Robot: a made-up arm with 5 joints. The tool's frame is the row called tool.
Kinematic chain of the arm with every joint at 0, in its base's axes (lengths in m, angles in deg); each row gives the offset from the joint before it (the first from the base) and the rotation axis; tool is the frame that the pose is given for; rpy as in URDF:
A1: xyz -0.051 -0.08 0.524 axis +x
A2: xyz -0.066 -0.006 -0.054 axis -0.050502 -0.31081 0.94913
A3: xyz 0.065 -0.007 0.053 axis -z
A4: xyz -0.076 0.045 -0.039 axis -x
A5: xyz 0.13 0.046 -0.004 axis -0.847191 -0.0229 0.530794
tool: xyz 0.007 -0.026 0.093 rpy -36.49 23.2 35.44
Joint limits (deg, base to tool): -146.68..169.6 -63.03..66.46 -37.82..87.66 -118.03..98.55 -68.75..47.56
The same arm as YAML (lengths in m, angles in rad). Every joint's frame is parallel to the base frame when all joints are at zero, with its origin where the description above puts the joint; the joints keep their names.
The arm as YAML. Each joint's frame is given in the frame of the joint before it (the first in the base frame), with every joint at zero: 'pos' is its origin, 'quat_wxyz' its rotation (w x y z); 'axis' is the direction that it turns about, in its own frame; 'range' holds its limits. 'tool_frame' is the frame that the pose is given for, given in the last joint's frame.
length_unit: m
angle_unit: rad
joints:
  - joint: A1
    pos: [-0.051, -0.08, 0.524]
    quat_wxyz: [1.0, 0.0, 0.0, 0.0]
    axis: [1.0, 0.0, 0.0]
    range: [-2.56, 2.9601]
  - joint: A2
    pos: [-0.066, -0.006, -0.054]
    quat_wxyz: [1.0, 0.0, 0.0, 0.0]
    axis: [-0.050502, -0.31081, 0.94913]
    range: [-1.1001, 1.1599]
  - joint: A3
    pos: [0.065, -0.007, 0.053]
    quat_wxyz: [1.0, 0.0, 0.0, 0.0]
    axis: [0.0, 0.0, -1.0]
    range: [-0.6601, 1.53]
  - joint: A4
    pos: [-0.076, 0.045, -0.039]
    quat_wxyz: [1.0, 0.0, 0.0, 0.0]
    axis: [-1.0, 0.0, 0.0]
    range: [-2.06, 1.72]
  - joint: A5
    pos: [0.13, 0.046, -0.004]
    quat_wxyz: [1.0, 0.0, 0.0, 0.0]
    axis: [-0.847191, -0.0229, 0.530794]
    range: [-1.1999, 0.8301]
tool_frame:
  pos: [0.007, -0.026, 0.093]
  quat_wxyz: [0.867028, -0.35026, 0.088564, 0.343127]

